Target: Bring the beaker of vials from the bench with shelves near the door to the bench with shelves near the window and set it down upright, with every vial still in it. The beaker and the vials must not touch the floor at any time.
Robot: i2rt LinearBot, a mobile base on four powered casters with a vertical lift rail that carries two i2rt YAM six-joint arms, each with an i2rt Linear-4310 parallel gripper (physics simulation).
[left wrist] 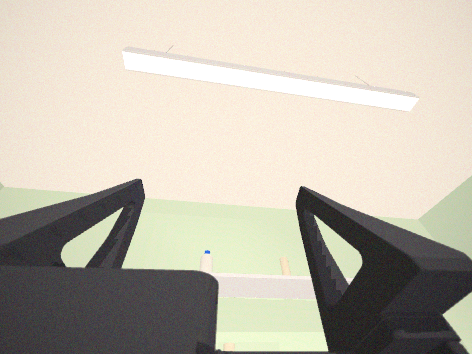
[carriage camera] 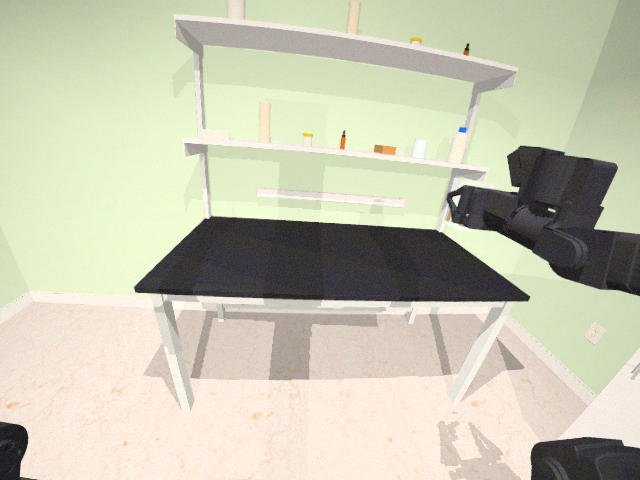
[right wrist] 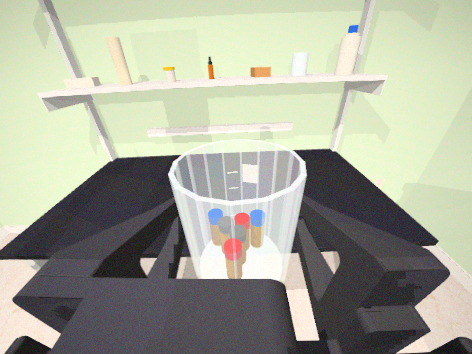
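The clear beaker (right wrist: pixel 280 215) (carriage camera: pixel 460 181) is upright in the right wrist view, with several vials (right wrist: pixel 233 250) with red, blue and grey caps standing inside. My right gripper (right wrist: pixel 238 197) (carriage camera: pixel 454 202) is shut on the beaker, one finger on each side, and holds it in the air. In the carriage view the arm hides most of the beaker. My left gripper (left wrist: pixel 222 191) is open and empty, pointing up towards the ceiling. A bench with a black top (carriage camera: pixel 310 258) (right wrist: pixel 100 200) and shelves stands ahead, some way off. No window or door shows that would tell which bench it is.
The middle shelf (carriage camera: pixel 320 149) (right wrist: pixel 200 85) holds a tall tan cylinder (carriage camera: pixel 264 122), an orange box (carriage camera: pixel 385 149) and a blue-capped bottle (carriage camera: pixel 458 147), among others. An upper shelf (carriage camera: pixel 336 43) runs above. White bench legs (carriage camera: pixel 175 356) stand on the pale floor. A white surface (carriage camera: pixel 610 408) is at the lower right.
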